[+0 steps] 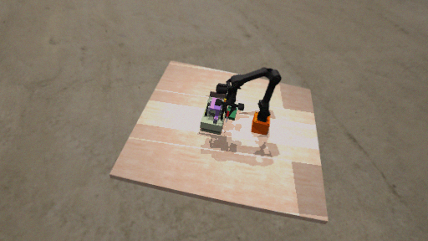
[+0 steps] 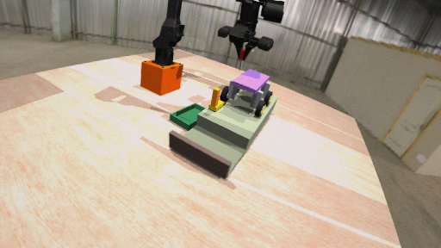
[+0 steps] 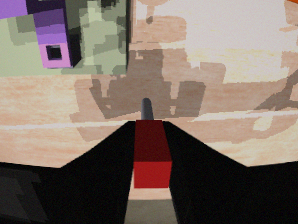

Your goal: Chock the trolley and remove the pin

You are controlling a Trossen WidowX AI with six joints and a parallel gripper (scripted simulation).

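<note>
Right now my gripper tip is 5 cm short of the yellow chock, 20 cm to the left of it and 9 cm above it. The rest, counted from my gripper tip: stop pin right at my gripper tip; dark raised lip 12 cm ahead, 37 cm to the right, 14 cm below; trolley 10 cm ahead, 11 cm to the right, 6 cm below.
</note>
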